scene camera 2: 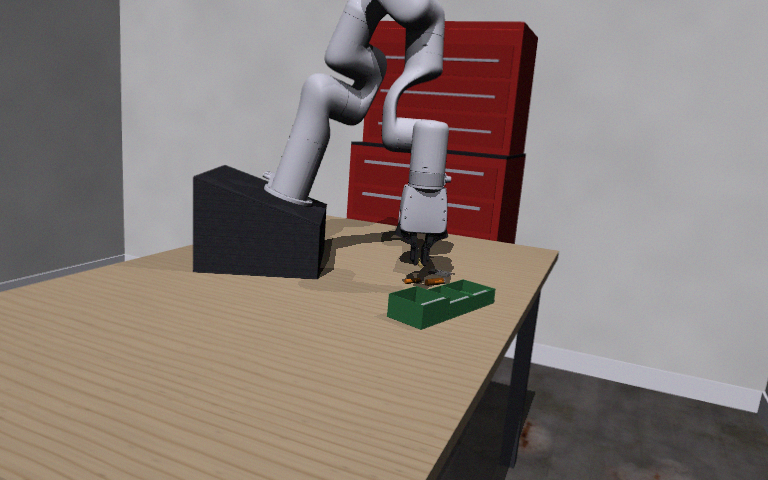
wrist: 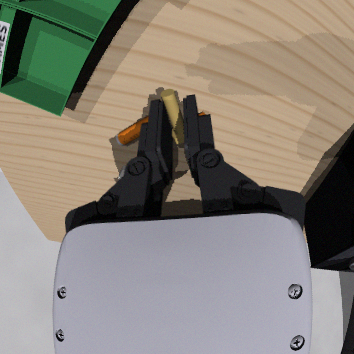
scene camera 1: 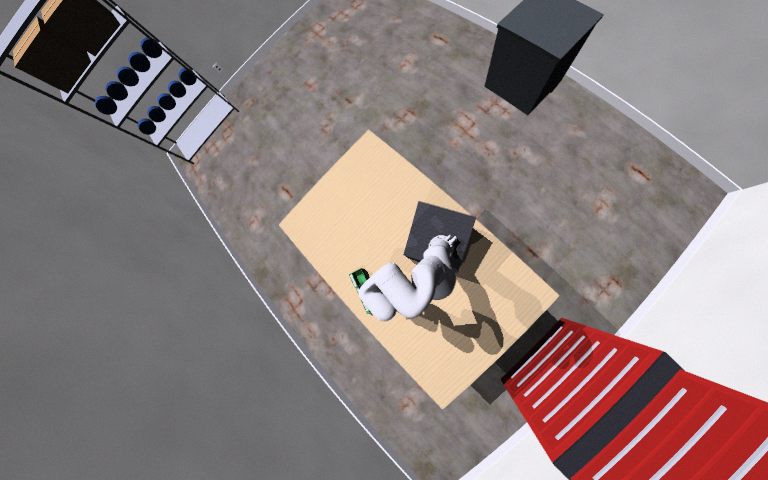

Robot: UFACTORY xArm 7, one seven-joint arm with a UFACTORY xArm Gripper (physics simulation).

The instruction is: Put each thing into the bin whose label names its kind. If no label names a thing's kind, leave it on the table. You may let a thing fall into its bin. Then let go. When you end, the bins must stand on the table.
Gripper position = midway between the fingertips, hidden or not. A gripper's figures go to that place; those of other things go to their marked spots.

Labels:
My gripper (scene camera 2: 418,264) is 1.22 m from the lens. A green bin unit (scene camera 2: 421,308) is 1.01 m from the lens.

